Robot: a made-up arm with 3 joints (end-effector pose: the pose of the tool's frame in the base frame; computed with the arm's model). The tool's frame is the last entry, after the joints.
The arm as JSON. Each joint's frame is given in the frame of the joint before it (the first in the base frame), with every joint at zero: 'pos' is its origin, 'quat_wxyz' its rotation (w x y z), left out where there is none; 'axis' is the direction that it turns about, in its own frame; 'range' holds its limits. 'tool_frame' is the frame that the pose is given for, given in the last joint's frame.
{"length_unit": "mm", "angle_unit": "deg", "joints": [
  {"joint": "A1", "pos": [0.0, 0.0, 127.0], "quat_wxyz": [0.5, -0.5, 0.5, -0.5], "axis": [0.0, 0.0, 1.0], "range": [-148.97, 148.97]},
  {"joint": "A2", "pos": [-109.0, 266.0, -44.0], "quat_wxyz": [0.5, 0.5, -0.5, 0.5], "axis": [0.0, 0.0, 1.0], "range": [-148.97, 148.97]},
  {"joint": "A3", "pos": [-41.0, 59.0, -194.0], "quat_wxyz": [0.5, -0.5, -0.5, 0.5], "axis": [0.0, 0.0, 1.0], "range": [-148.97, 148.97]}
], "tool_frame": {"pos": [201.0, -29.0, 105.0], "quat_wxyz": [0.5, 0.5, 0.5, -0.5]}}
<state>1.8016 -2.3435 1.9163</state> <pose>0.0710 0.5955 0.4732 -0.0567 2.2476 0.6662</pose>
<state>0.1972 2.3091 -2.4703</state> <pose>0.1404 0.1479 -0.2082 1.1652 2.4600 1.1409</pose>
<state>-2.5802 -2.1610 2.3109</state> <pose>-0.0086 -0.5552 0.5197 0.7778 0.3051 2.2522</pose>
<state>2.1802 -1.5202 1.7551</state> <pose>-0.0008 0.3963 0.7175 0.3395 1.4109 0.5913</pose>
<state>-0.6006 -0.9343 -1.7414</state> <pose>-0.1338 0.0342 -0.2199 1.0530 -0.9060 -0.3828</pose>
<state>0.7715 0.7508 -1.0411</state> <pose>-0.2432 0.2673 0.0077 1.7165 0.1155 0.8515</pose>
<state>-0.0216 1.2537 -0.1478</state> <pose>-0.3304 0.0406 -0.2757 0.1092 0.1061 1.2499</pose>
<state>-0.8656 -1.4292 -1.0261</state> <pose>0.0724 -0.0309 -0.2579 0.1322 -1.1601 -0.8369</pose>
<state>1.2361 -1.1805 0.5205</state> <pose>0.1296 0.6163 0.2709 0.6292 0.9263 -0.7684</pose>
